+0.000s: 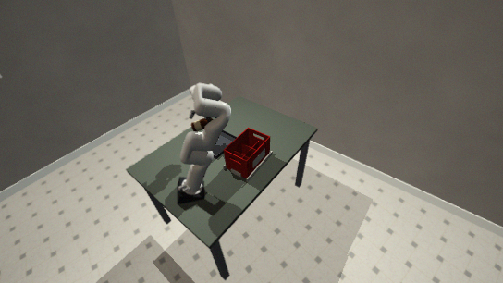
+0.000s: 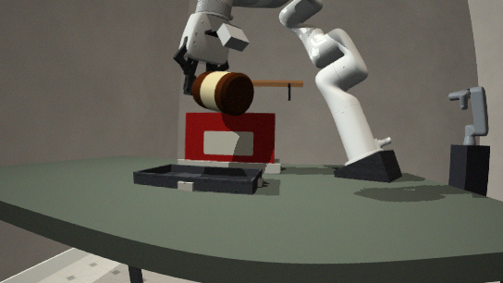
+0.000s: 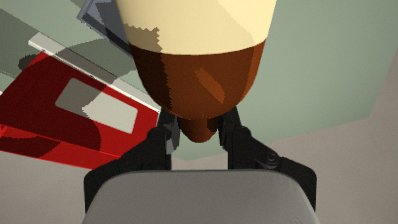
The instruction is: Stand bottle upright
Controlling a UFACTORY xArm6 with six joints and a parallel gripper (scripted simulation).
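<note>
My hand is 4 cm past the brown bottle, 3 cm to the right of it and 2 cm above it. The rest, counted from my hand: dark tray 1 cm ahead, 5 cm to the right, 19 cm below; then crate 1 cm ahead, 35 cm to the right, 12 cm below.
</note>
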